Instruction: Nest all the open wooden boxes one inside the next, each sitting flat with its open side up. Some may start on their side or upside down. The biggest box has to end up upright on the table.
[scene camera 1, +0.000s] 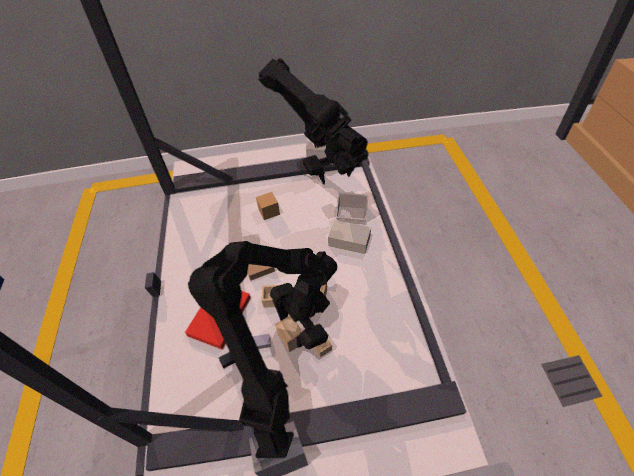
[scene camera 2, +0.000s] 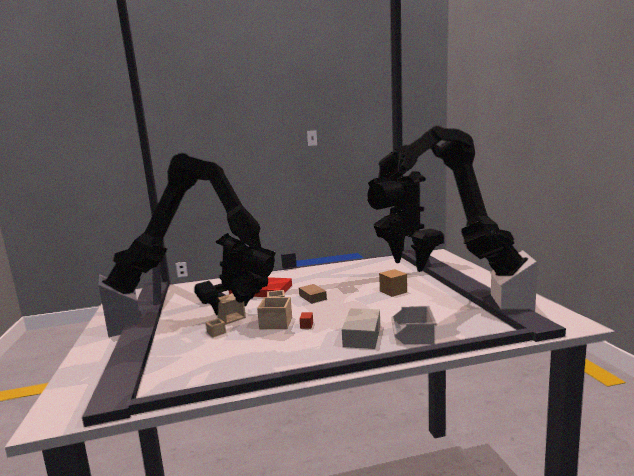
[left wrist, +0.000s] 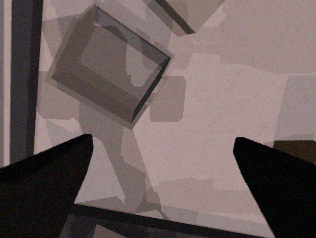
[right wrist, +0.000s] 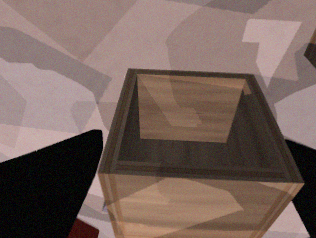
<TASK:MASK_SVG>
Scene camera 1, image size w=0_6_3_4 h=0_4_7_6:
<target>my left gripper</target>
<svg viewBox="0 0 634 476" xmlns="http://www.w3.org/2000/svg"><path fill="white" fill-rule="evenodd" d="M303 165L309 175L319 175L322 183L325 184L323 166L334 163L340 175L347 173L347 176L350 177L354 169L359 167L363 160L368 159L368 151L366 149L362 155L353 159L353 156L338 144L327 142L325 137L326 149L324 149L326 157L318 159L316 155L306 157L303 160Z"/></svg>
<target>my right gripper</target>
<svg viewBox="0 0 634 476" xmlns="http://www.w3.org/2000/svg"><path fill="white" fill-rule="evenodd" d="M273 287L270 296L273 299L280 321L287 318L289 313L294 322L301 321L303 327L308 328L307 330L304 329L297 336L297 347L304 346L306 349L311 349L325 343L328 339L327 332L320 324L314 325L310 320L315 313L323 313L330 305L325 295L319 291L315 302L303 304L297 301L293 294L290 294L294 291L294 287L290 283Z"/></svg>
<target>grey open box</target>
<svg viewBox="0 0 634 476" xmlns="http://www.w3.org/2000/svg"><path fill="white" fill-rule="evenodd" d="M339 193L336 219L366 222L368 195Z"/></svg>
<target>red slab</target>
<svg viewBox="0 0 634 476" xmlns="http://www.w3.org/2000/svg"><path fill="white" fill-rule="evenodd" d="M200 307L185 331L186 335L223 350L225 342L215 320ZM242 291L240 307L242 312L244 312L251 297L249 293Z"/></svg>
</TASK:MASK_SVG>
